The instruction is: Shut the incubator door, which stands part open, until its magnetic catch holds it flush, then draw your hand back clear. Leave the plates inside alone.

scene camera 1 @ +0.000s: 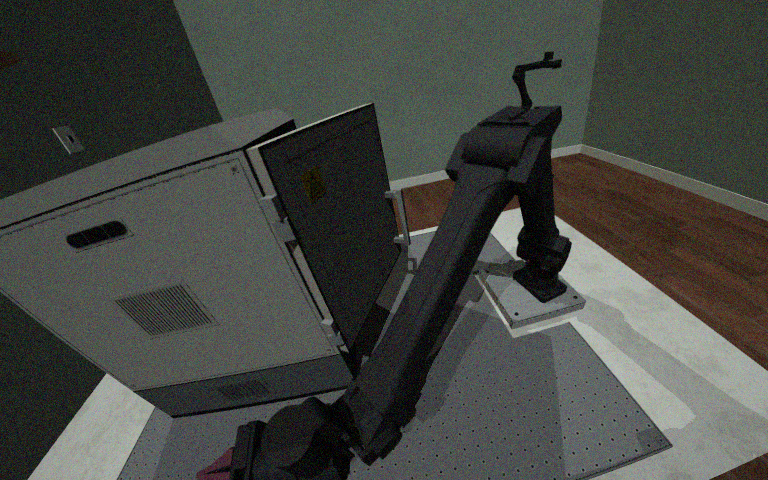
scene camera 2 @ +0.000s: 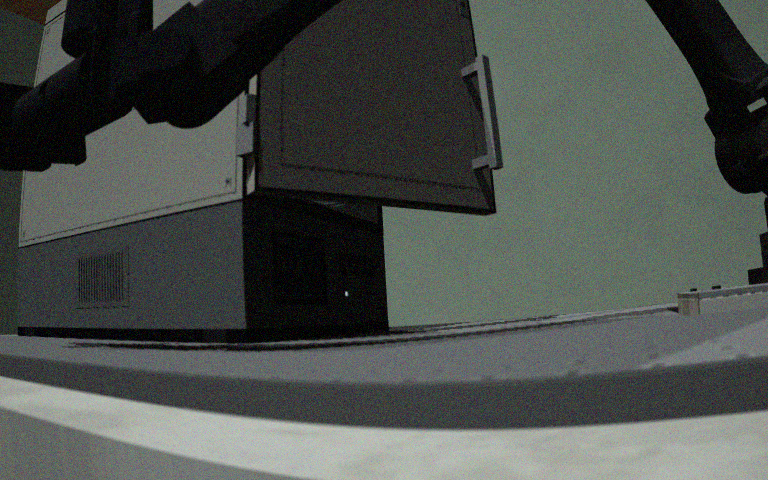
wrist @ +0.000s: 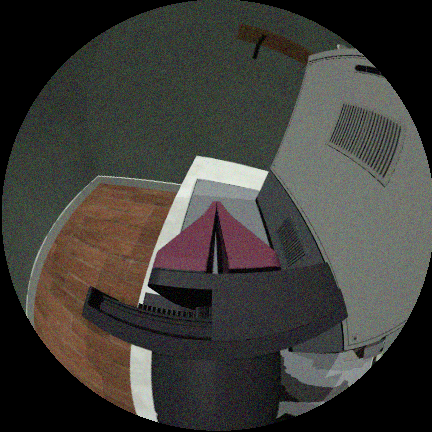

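Note:
The incubator is a pale cabinet on a grey base. Its dark door stands well open, out from the hinges at the corner of the vented side wall. A pale bar handle is at the door's free edge. My gripper is shut and empty, its red fingertips together. It is beside the vented side wall, apart from the door and handle. In scene camera 2 the fingers do not show. The plates inside are hidden.
My arm's long link slants across in front of the door. The perforated board lies under the incubator and arm. The arm's mounting plate is at the right. A wall plate is behind the incubator.

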